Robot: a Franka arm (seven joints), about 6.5 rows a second.
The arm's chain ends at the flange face. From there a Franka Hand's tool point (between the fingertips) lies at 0.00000 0.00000 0.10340 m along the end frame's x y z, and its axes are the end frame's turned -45 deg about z.
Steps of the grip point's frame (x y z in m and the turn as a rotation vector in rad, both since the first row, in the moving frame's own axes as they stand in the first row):
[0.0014, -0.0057, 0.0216, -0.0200, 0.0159, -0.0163]
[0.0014, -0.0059, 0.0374, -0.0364, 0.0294, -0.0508]
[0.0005, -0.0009, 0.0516, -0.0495, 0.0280, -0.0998]
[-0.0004, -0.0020, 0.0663, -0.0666, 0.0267, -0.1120]
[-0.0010, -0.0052, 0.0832, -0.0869, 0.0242, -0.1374]
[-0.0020, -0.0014, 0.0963, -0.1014, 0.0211, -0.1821]
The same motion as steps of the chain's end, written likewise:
[-0.0057, -0.0053, 0.0216, -0.0029, 0.0254, -0.0163]
[-0.0080, -0.0056, 0.0375, -0.0049, 0.0465, -0.0508]
[-0.0060, -0.0023, 0.0518, -0.0152, 0.0548, -0.0998]
[-0.0087, -0.0037, 0.0666, -0.0282, 0.0660, -0.1120]
[-0.0128, -0.0070, 0.0836, -0.0443, 0.0786, -0.1374]
[-0.0118, -0.0046, 0.0969, -0.0568, 0.0866, -0.1821]

